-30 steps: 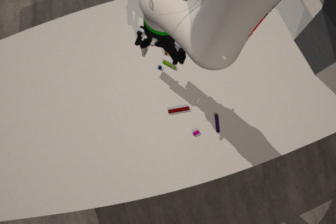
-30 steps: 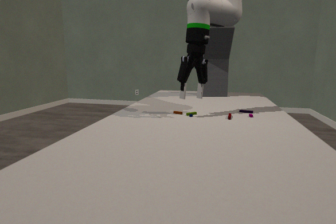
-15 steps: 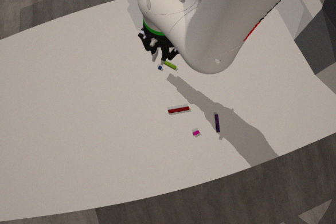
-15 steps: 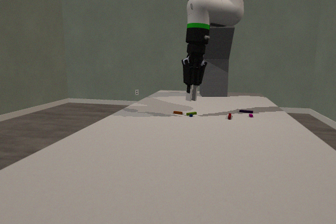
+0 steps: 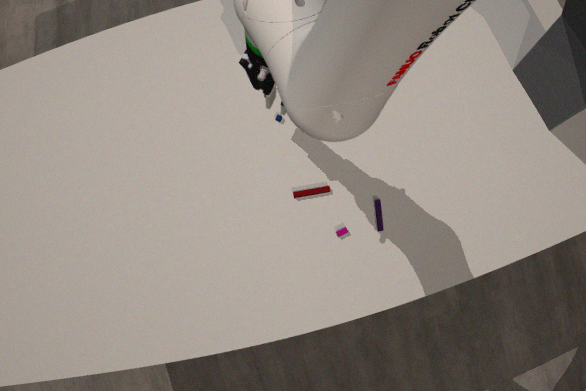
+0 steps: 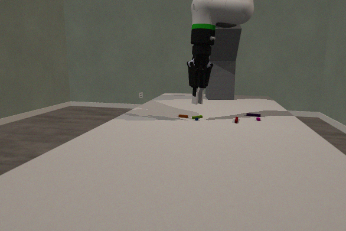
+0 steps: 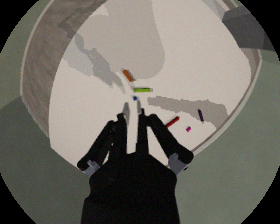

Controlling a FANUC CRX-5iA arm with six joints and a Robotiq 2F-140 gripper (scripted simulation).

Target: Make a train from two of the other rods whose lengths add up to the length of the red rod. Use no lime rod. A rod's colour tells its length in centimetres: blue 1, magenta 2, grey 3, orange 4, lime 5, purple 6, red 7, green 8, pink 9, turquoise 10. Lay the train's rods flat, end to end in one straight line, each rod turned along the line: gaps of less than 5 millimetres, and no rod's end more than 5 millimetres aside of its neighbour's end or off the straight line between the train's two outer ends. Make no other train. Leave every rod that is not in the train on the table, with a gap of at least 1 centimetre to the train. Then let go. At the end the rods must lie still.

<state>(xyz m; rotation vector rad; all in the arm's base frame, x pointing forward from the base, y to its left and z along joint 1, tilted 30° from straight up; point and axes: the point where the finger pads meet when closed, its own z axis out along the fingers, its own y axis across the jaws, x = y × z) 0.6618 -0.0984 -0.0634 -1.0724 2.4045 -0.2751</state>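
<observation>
The blue rod is 100 mm below my hand. The rest, counted from my hand: red rod (160 mm to the left, 100 mm below, 20 mm behind); lime rod (100 mm below, 30 mm behind); orange rod (100 mm below, 70 mm to the right, 40 mm behind).
</observation>
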